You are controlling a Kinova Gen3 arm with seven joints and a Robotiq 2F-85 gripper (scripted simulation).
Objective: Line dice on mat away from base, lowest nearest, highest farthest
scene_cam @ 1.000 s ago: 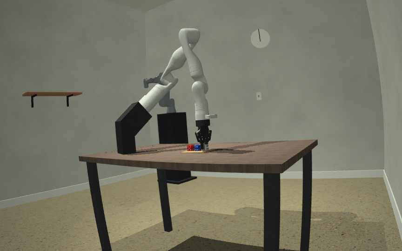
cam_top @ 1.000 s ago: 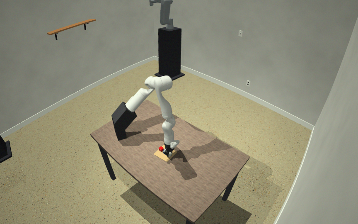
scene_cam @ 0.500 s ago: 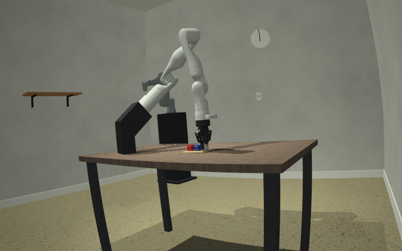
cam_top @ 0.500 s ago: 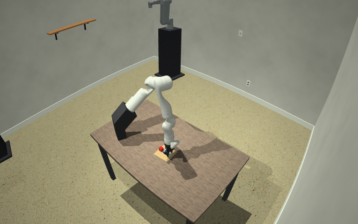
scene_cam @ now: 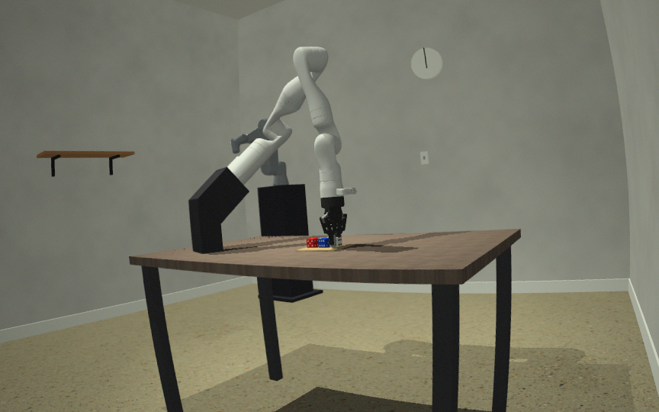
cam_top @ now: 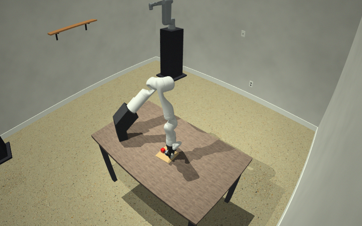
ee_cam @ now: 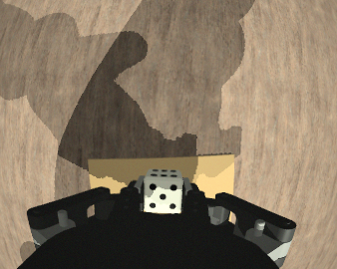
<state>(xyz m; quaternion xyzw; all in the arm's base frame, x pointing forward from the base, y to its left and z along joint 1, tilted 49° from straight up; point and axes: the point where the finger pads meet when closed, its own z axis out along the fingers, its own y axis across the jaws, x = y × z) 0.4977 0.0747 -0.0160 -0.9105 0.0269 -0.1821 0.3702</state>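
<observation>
My hand is 1 cm above the white die. Round my hand: blue die: 4 cm behind, 1 cm below; tan mat: 4 cm behind, 2 cm below; red die: 9 cm behind, 1 cm to the right, 1 cm below.
</observation>
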